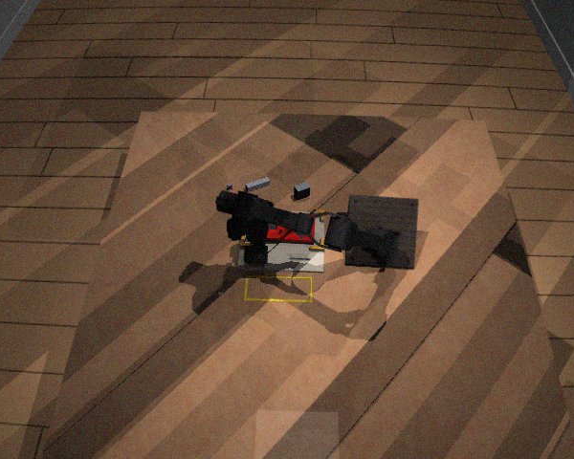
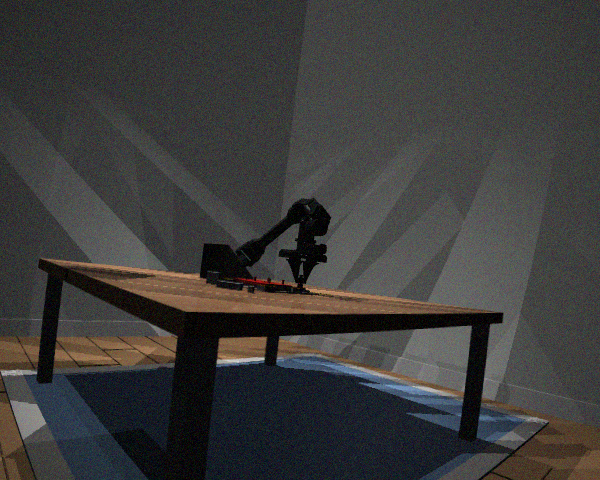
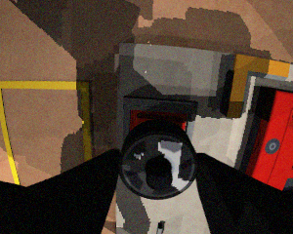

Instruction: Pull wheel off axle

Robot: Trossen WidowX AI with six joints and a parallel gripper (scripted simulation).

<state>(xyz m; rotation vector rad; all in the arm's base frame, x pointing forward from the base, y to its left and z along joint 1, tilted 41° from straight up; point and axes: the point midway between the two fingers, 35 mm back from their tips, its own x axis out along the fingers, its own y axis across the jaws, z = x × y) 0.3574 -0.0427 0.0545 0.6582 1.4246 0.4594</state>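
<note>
The pale grey plate is 70 mm behind my gripper tip, 90 mm to the right of it and 30 mm below it. From my gripper tip the other things lie so: dark wheel: right at my gripper tip.
</note>
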